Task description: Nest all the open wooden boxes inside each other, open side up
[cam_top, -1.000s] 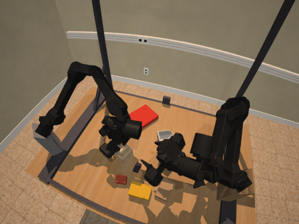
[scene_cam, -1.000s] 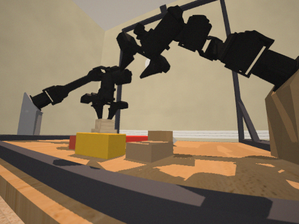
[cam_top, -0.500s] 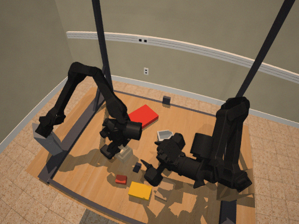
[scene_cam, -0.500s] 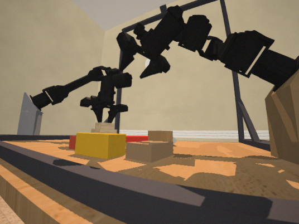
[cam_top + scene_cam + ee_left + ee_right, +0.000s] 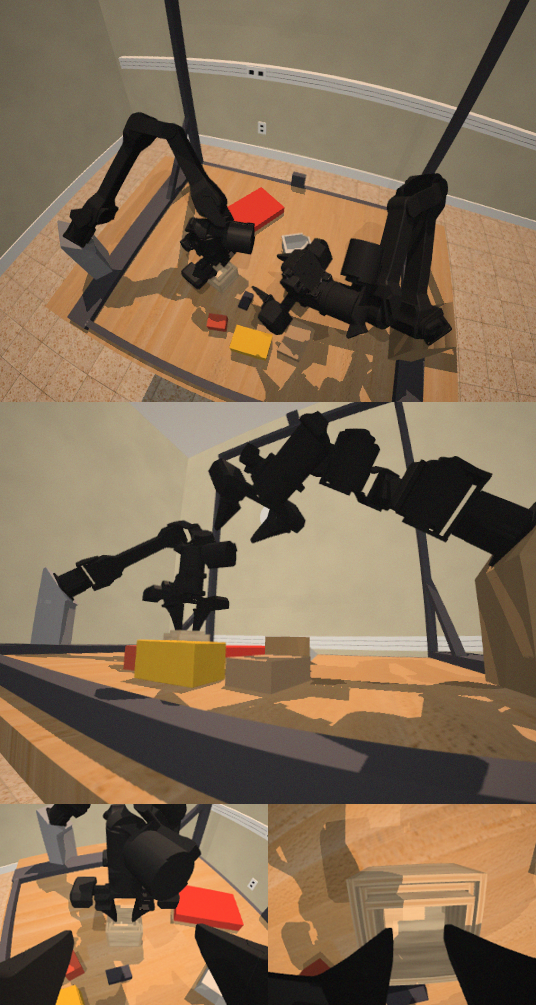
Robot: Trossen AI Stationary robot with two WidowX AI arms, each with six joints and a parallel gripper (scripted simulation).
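Now: right hand 5 cm above the small wooden box. Also, from my right hand: small red block (14 cm ahead, 4 cm to the left, 7 cm below); then small dark block (5 cm ahead, 9 cm to the left, 8 cm below); then grey-white open box (13 cm behind, 21 cm to the left, 6 cm below).
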